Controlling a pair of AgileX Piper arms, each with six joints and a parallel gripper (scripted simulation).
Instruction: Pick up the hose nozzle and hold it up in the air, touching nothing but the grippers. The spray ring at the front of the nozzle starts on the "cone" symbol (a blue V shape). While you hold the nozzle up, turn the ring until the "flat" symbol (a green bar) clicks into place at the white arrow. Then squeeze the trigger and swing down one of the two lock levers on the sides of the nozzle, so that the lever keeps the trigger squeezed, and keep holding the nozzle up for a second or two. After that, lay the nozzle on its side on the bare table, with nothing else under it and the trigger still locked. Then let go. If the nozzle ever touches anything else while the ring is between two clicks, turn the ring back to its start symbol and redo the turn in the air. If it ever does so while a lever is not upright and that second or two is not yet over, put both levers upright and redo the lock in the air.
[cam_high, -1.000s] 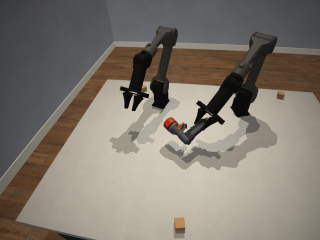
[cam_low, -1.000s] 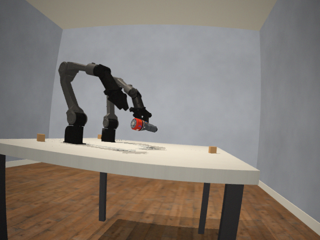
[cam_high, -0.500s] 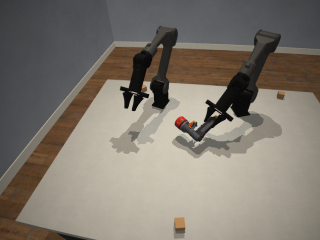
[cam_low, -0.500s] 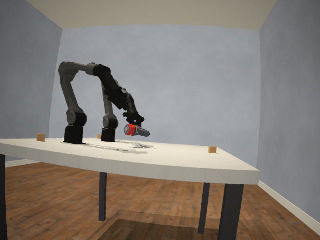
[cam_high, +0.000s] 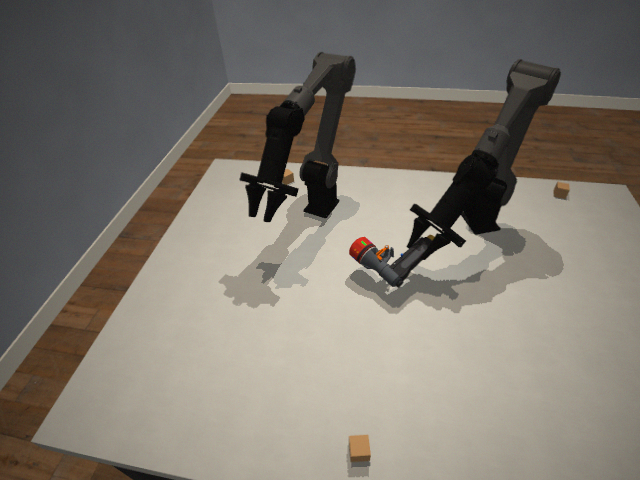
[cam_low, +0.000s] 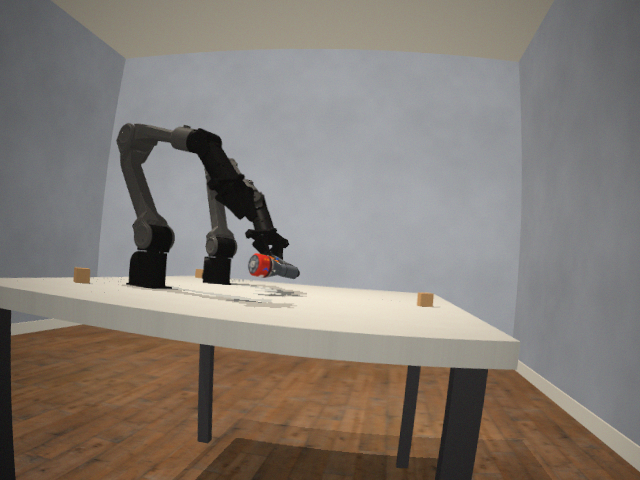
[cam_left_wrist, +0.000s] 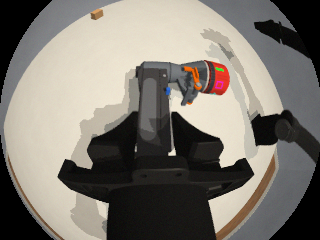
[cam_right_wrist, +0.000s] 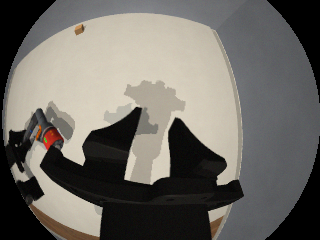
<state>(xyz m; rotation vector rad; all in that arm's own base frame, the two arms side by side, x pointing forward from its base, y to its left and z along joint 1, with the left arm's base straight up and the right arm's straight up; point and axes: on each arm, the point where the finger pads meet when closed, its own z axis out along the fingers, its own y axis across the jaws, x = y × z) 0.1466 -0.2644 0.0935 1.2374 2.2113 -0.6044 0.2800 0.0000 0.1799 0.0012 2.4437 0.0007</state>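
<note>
My left hand is 13 cm to the left of the red spray ring and 2 cm above it. From my left hand the other things lie so: white trigger bar: 2 cm to the right, 1 cm below.
</note>
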